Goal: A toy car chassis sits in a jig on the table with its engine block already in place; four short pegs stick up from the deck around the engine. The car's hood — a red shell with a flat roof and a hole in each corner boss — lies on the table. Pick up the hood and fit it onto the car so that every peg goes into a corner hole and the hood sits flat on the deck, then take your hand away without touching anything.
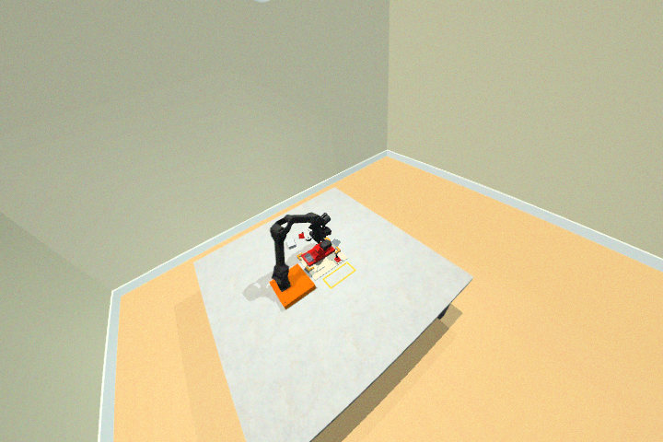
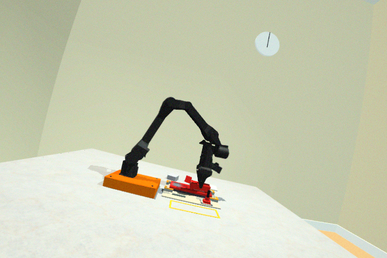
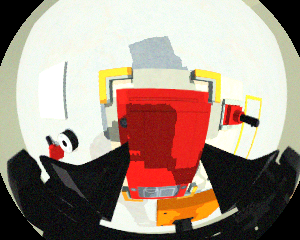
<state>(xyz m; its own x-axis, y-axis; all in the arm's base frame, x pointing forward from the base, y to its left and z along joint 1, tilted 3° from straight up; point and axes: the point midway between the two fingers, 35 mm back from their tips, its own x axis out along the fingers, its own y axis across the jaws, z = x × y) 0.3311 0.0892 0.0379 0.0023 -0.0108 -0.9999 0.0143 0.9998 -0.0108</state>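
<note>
The red hood lies 1 cm above my gripper tip. Round my gripper tip: grey block: 21 cm to the left, 14 cm behind, 3 cm below.
</note>
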